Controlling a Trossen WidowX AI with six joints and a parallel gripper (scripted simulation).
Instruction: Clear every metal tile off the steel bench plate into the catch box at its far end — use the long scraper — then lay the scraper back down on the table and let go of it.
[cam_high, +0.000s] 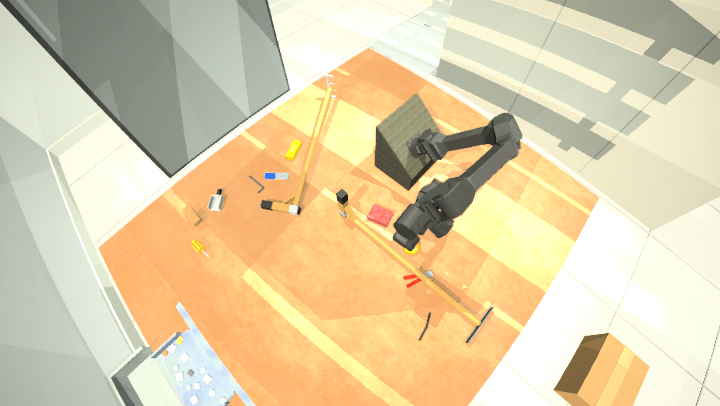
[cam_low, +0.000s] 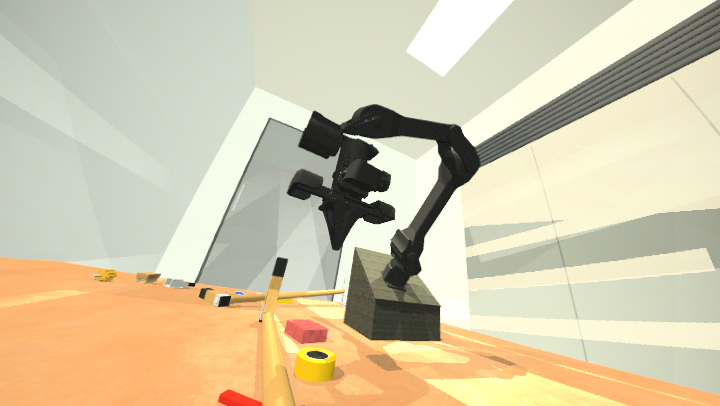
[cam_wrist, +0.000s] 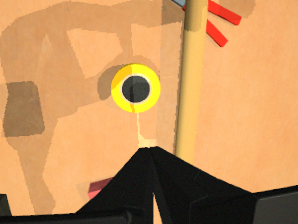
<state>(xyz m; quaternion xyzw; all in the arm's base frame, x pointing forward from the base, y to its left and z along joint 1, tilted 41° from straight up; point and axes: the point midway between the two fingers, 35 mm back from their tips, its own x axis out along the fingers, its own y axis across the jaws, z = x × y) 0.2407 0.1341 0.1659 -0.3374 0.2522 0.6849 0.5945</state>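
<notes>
The yellow tape roll is 150 mm below my gripper tip. From my gripper tip the other things lie so: red clip (150 mm below, 100 mm to the left, 50 mm ahead); red block (150 mm to the right, 140 mm below, 10 mm behind); long scraper (90 mm below, 50 mm ahead, 40 mm to the left).
</notes>
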